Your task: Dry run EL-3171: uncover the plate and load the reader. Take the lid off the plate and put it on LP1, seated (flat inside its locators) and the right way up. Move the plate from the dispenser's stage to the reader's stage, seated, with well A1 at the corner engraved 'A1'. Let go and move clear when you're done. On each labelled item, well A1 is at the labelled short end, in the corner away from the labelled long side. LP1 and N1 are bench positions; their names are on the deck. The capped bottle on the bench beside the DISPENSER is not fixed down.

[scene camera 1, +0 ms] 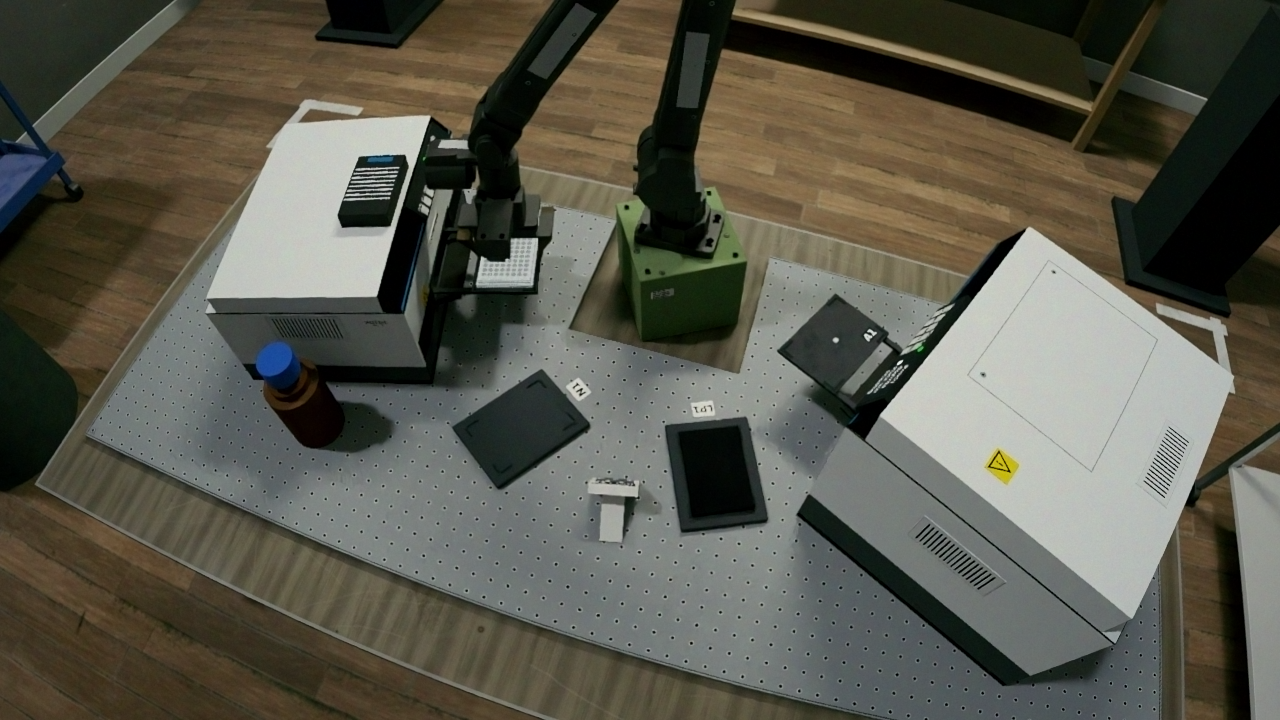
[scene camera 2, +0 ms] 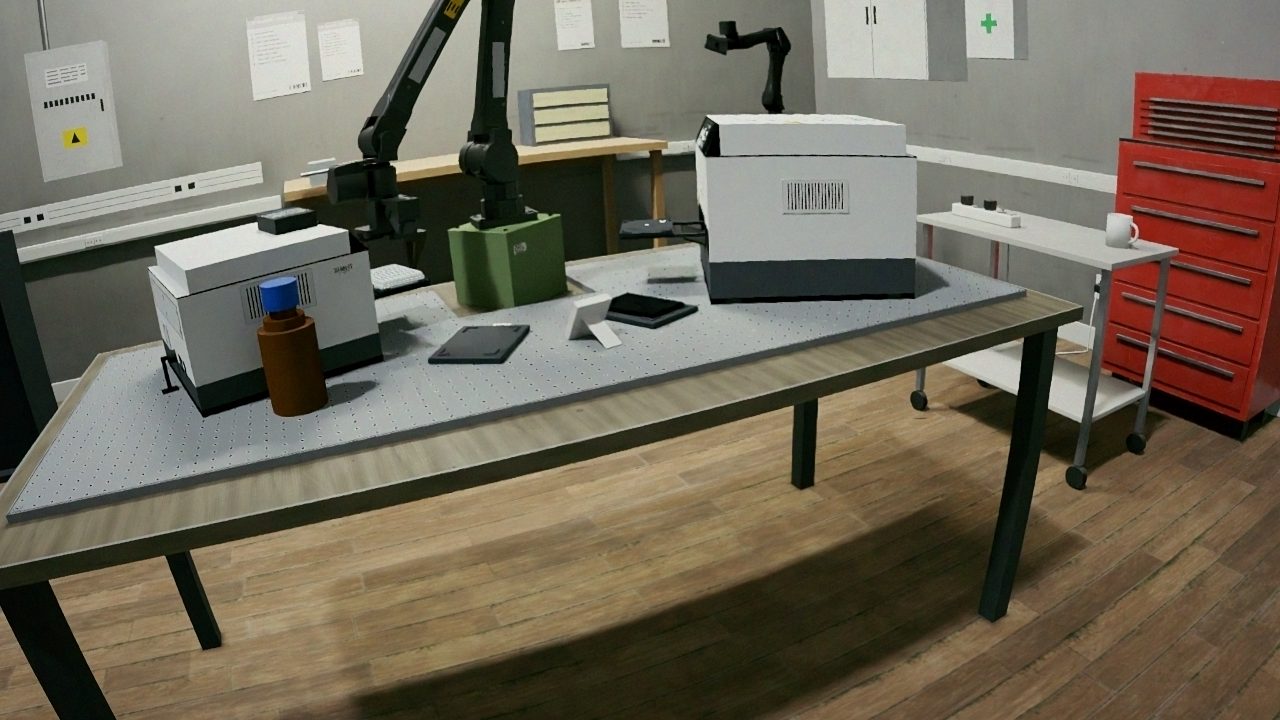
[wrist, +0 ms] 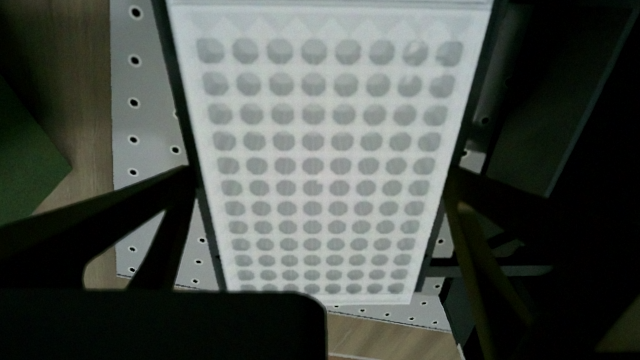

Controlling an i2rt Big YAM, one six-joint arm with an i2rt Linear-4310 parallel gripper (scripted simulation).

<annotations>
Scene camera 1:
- gripper: 510, 254
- well plate: 523, 252
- brown capped bottle: 299, 396
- N1 nest: 522, 426
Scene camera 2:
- well plate: 392, 276
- brown capped bottle: 288, 342
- N1 nest: 468, 347
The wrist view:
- gripper: 319, 179
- well plate: 310, 140
</annotations>
